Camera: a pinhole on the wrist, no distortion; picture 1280 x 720 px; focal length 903.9 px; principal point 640.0 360.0 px. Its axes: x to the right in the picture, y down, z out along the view. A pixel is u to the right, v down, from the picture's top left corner.
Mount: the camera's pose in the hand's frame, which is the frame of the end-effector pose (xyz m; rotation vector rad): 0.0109 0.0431 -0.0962 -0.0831 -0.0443 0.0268
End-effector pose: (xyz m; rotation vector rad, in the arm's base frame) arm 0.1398 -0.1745 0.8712 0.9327 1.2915 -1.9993
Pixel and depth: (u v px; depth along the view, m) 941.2 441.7 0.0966
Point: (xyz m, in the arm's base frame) 0.1637 -0.2009 0.8088
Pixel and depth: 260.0 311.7 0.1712
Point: 0.1981 -0.2515 0.9228
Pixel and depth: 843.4 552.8 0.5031
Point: 0.1338 -0.6259 0.8057
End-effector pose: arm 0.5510 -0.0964 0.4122 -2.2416 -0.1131 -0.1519
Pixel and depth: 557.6 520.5 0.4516
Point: 0.5445 0.0723 0.0679
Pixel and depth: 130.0 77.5 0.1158
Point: 0.4963 -0.0922 0.3802
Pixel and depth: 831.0 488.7 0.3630
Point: 0.6555 0.0330 0.1611
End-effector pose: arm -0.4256 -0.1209 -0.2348 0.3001 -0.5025 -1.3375
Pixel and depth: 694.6 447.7 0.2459
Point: -0.4244 -0.1044 -0.0637
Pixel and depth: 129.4 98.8 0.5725
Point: -0.7875 0.2221 0.0722
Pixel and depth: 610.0 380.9 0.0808
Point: -0.3731 -0.1154 -0.2228
